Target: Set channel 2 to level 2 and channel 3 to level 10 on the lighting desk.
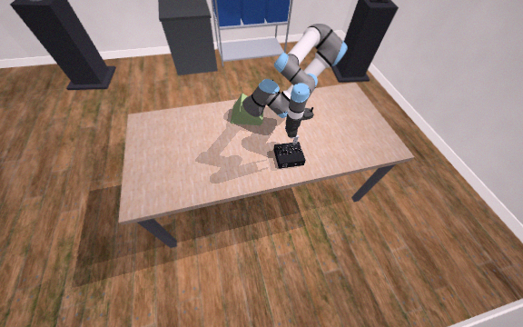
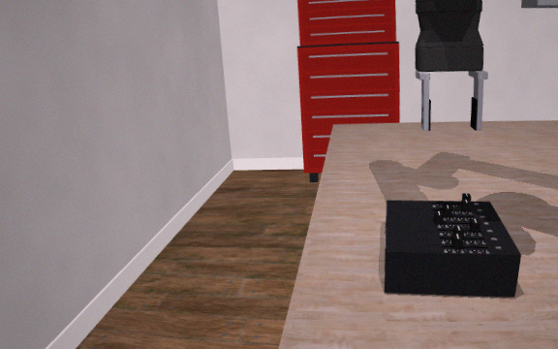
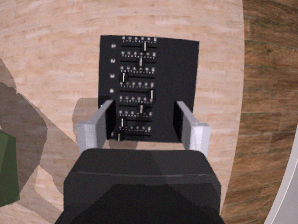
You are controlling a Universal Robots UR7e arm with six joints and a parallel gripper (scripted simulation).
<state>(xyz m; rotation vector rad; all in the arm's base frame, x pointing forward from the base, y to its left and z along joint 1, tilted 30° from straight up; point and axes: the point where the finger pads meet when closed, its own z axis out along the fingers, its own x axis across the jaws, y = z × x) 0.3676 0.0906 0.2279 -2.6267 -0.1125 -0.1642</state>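
Now: the channel 2 fader 1 cm behind my hand, 4 cm to the left of it and 13 cm below it. Also, from my hand: channel 1 fader (1 cm behind, 6 cm to the left, 13 cm below); then channel 3 cap (3 cm behind, 2 cm to the left, 13 cm below).
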